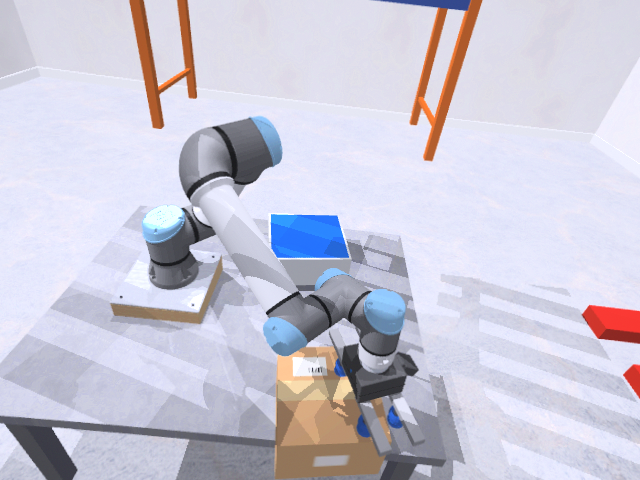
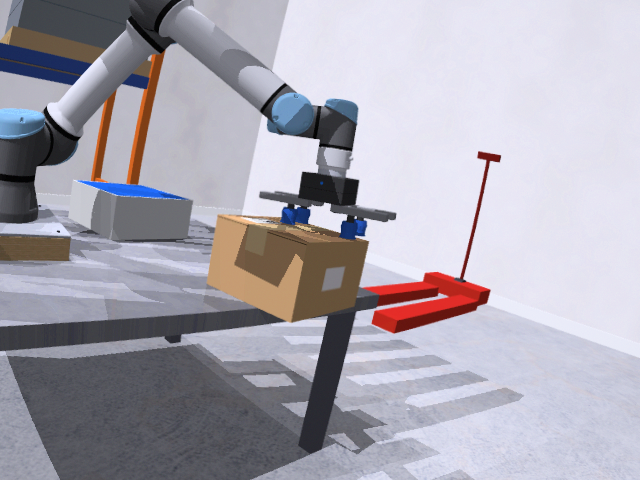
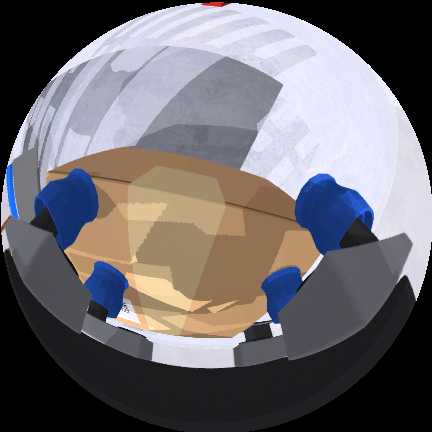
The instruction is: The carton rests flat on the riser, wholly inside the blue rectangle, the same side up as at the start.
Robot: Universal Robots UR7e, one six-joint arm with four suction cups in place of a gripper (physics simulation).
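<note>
A brown carton (image 1: 318, 414) (image 2: 285, 267) (image 3: 189, 225) with a white label sits at the near corner of the grey table (image 1: 385, 257) (image 2: 151, 286), slightly tilted, its lower front corner reaching past the table's edge. My suction gripper (image 1: 366, 395) (image 2: 323, 221) (image 3: 189, 241) sits on the carton's top toward its right side, its blue cups touching the cardboard. I cannot tell whether the carton is clear of the table top. The white riser (image 1: 313, 271) (image 2: 142, 219) with the blue rectangle (image 1: 309, 238) (image 2: 128, 190) stands farther back on the table, with nothing on it.
The arm's base (image 1: 168, 248) stands on a block left of the table. Orange rack legs (image 1: 442, 81) (image 1: 147, 62) stand at the back. A red pallet jack (image 2: 432, 300) lies on the floor beyond the table's corner. A dark table leg (image 2: 328, 371) stands under the carton.
</note>
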